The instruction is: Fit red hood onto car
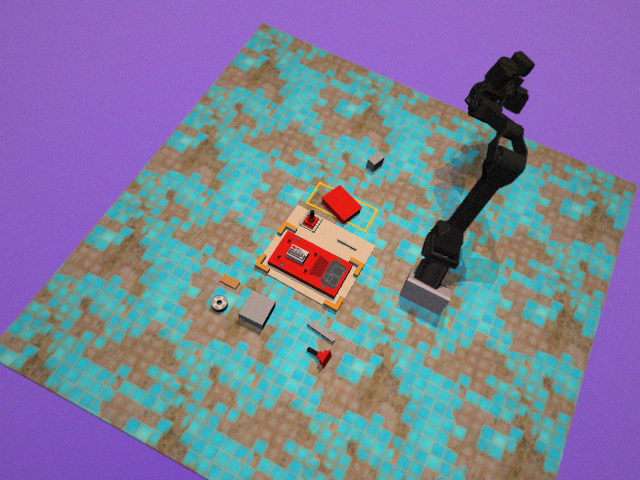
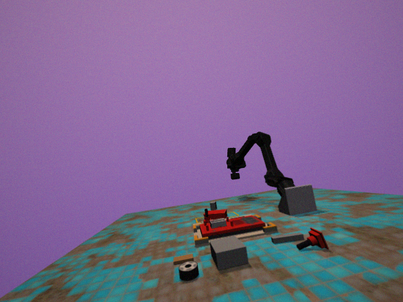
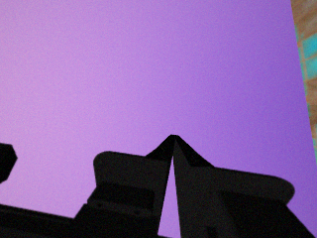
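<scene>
Now: the hood 550 mm to the left of my gripper tip, 230 mm ahead of it and 180 mm below it. Round my gripper tip: black-and-white wheel (990 mm to the left, 330 mm ahead, 190 mm below); grey engine block (770 mm to the left, 240 mm ahead, 170 mm below).
</scene>
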